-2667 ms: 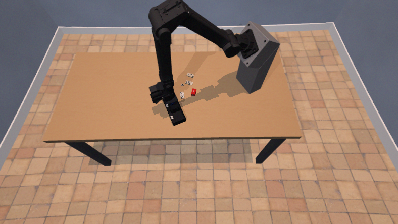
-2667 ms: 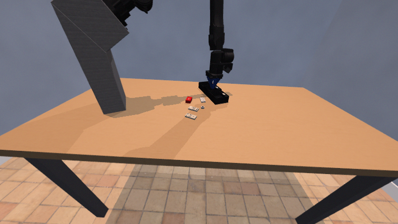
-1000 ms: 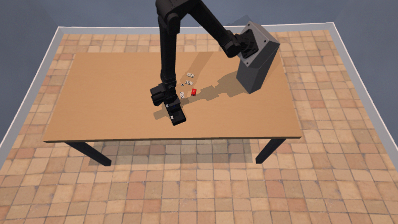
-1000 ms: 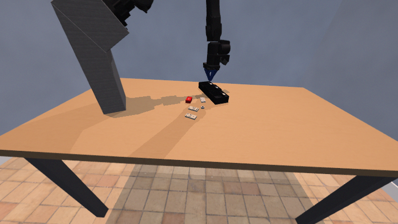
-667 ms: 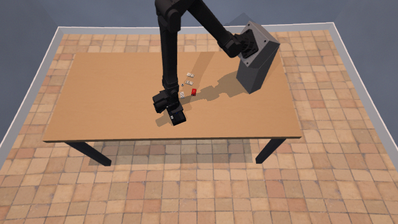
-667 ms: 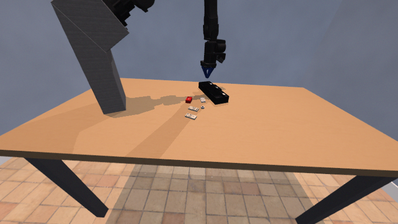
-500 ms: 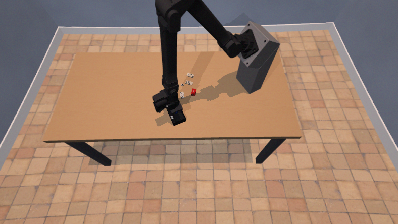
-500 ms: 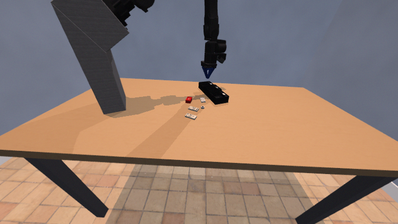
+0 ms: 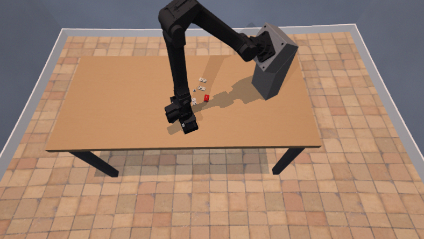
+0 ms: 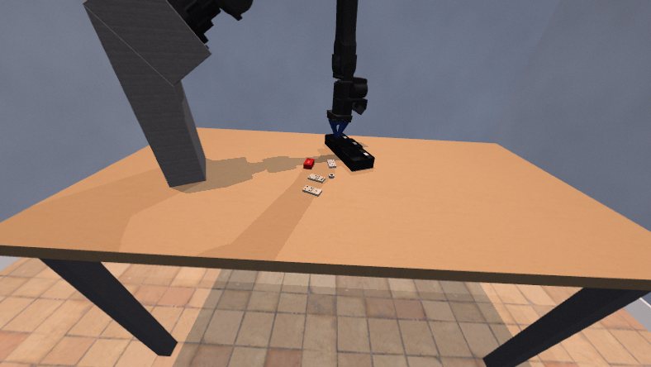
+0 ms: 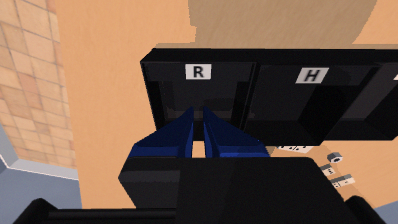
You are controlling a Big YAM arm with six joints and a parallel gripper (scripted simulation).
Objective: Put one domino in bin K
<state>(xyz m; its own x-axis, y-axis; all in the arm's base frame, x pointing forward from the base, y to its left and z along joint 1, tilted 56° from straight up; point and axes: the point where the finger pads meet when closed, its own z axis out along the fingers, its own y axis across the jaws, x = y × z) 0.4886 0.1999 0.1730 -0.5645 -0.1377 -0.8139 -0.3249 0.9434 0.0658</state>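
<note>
My gripper is now 250 mm to the left of the small grey nut, 40 mm above it and 10 mm short of it. From my hand the other things lie so: small red block 180 mm to the right, 70 mm behind, 40 mm below; then black bin 70 mm to the right, 50 mm ahead, 20 mm below.
</note>
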